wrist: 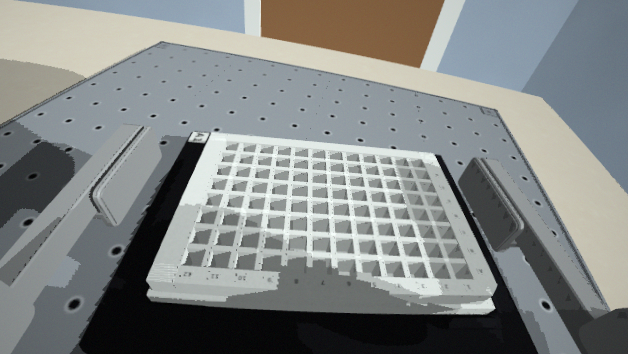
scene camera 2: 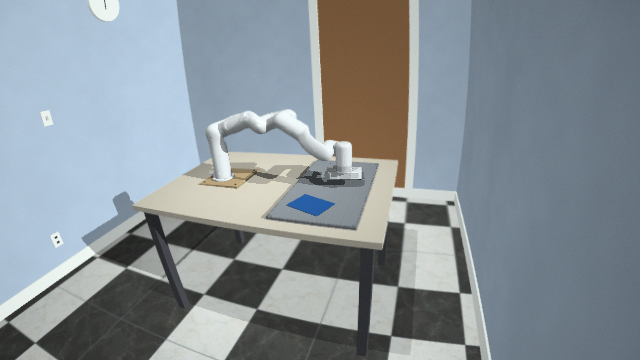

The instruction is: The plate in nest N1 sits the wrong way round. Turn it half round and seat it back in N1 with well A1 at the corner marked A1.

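The white well plate [wrist: 320,202] sits in the black nest [wrist: 210,332] in the wrist view. Its printed numbers run along the near edge, 12 at left to 1 at right, and its letters run down the right side, so its A1 end is at the near right. The nest's A1 label [wrist: 199,137] is at the far left corner, diagonally opposite. My gripper [scene camera 2: 345,174] [wrist: 307,192] is open and empty, low over the nest. One finger stands left of the plate and one right, each with a gap. In the scene view the gripper hides the plate.
A grey perforated board [scene camera 2: 345,210] [wrist: 257,111] lies under the nest on the table [scene camera 2: 210,197]. A blue square [scene camera 2: 310,205] lies on the board's near part. The arm's base stands on a wooden plate [scene camera 2: 245,179] at the left. Walls and a brown door stand behind.
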